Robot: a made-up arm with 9 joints. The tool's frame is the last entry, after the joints.
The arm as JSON. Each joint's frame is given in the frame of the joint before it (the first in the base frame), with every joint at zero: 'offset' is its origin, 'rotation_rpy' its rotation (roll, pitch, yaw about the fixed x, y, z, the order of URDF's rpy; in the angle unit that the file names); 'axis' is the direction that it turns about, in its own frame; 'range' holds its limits. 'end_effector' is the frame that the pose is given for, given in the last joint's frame.
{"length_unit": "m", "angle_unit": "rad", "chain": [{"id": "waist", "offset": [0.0, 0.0, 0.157], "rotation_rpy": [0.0, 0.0, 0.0], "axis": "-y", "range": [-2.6, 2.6]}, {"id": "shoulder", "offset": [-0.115, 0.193, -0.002], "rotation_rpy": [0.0, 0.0, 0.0], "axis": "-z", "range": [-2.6, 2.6]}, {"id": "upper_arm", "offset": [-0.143, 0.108, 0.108], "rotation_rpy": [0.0, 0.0, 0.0], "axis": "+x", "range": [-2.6, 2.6]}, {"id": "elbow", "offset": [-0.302, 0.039, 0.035], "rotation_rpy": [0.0, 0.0, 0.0], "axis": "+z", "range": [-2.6, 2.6]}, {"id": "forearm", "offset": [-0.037, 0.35, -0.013], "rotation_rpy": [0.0, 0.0, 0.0], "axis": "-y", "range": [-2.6, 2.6]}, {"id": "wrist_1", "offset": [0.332, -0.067, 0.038], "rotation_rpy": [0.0, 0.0, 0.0], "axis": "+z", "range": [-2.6, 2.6]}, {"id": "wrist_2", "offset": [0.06, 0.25, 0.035], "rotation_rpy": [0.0, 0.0, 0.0], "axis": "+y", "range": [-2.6, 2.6]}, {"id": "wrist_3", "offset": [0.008, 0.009, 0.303], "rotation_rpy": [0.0, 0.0, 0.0], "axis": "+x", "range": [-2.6, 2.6]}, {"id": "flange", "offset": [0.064, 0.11, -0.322], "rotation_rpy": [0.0, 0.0, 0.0], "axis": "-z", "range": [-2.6, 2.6]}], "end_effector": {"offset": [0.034, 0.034, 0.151], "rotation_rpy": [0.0, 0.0, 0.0]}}
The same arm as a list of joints. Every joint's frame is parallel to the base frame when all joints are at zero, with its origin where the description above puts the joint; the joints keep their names.
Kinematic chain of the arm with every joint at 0, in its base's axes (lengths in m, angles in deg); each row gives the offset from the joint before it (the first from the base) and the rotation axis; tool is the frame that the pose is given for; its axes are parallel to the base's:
waist: xyz 0.0000 0.0000 0.1570 axis -y
shoulder: xyz -0.1150 0.1930 -0.0020 axis -z
upper_arm: xyz -0.1430 0.1080 0.1080 axis +x
elbow: xyz -0.3020 0.0390 0.0350 axis +z
forearm: xyz -0.0370 0.3500 -0.0130 axis -y
wrist_1: xyz 0.3320 -0.0670 0.0380 axis +z
wrist_2: xyz 0.0600 0.2500 0.0350 axis +y
wrist_3: xyz 0.0080 0.0090 0.3030 axis +x
flange: xyz 0.0640 0.1100 -0.3220 axis -z
tool: xyz 0.0340 0.0340 0.1510
Joint limits (deg, base to tool): -148.97..148.97 -148.97..148.97 -148.97..148.97 -148.97..148.97 -148.97..148.97 -148.97..148.97 -148.97..148.97 -148.97..148.97 -148.97..148.97

